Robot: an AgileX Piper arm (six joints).
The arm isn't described. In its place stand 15 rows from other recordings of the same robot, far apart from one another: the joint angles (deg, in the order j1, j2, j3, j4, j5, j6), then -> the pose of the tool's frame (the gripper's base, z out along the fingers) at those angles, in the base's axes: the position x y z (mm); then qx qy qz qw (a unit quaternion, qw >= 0).
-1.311, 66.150, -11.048, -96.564, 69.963, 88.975 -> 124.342 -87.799 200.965 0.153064 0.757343 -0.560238 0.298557
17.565, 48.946, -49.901, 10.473, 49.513, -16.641 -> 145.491 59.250 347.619 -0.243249 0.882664 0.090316 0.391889
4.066, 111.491, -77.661, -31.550, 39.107, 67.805 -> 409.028 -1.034 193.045 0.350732 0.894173 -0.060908 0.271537
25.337, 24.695, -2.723, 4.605, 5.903, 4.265 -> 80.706 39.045 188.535 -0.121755 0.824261 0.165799 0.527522
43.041, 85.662, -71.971, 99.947, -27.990, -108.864 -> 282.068 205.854 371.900 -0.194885 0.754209 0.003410 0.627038
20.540, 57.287, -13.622, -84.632, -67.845, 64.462 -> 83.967 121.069 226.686 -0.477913 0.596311 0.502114 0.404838
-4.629, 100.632, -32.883, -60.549, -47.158, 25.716 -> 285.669 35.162 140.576 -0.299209 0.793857 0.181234 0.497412
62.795, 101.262, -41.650, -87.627, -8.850, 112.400 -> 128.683 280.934 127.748 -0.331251 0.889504 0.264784 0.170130
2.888, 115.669, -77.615, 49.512, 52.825, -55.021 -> 396.404 75.213 172.998 -0.228566 0.910693 0.293360 0.179819
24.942, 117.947, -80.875, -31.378, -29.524, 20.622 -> 423.606 222.760 230.233 -0.288190 0.685376 0.196514 0.639209
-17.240, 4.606, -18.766, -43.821, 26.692, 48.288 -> 27.657 -38.217 286.039 0.259661 0.662618 -0.169521 0.681745
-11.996, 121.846, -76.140, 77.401, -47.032, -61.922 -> 419.538 -155.580 166.191 0.347030 0.735765 -0.339738 0.472014
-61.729, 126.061, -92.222, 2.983, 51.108, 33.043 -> 213.367 -388.964 137.334 0.742676 0.663551 -0.000751 0.090180
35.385, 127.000, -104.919, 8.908, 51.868, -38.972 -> 384.812 286.916 188.540 -0.563667 0.802737 0.063084 0.184155
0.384, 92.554, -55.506, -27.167, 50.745, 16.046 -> 291.102 -30.223 205.272 -0.003441 0.979714 -0.180156 0.087705
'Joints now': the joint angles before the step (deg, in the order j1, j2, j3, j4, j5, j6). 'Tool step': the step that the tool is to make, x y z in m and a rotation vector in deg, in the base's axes. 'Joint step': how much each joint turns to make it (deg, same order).
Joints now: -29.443, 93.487, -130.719, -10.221, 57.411, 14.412
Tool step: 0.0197, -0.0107, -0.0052, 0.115, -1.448, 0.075
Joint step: -0.014, 4.041, -3.301, 0.128, -1.830, 0.972
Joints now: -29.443, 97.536, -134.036, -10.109, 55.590, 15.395
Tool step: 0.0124, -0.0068, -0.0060, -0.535, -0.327, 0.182
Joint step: 0.001, 2.037, -0.711, -0.113, -1.903, 0.000
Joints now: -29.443, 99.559, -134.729, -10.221, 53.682, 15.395
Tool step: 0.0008, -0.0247, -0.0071, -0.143, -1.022, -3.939
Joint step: -3.160, 1.802, -0.005, -1.227, -2.536, 1.716
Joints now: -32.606, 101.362, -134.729, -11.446, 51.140, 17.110
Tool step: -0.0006, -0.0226, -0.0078, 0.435, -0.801, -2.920
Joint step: -3.005, 1.663, 0.011, -0.001, -1.968, 1.084
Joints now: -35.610, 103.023, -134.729, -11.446, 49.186, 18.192
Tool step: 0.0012, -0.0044, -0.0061, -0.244, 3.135, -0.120
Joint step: -0.387, 0.603, -0.045, 0.002, 1.523, -2.297
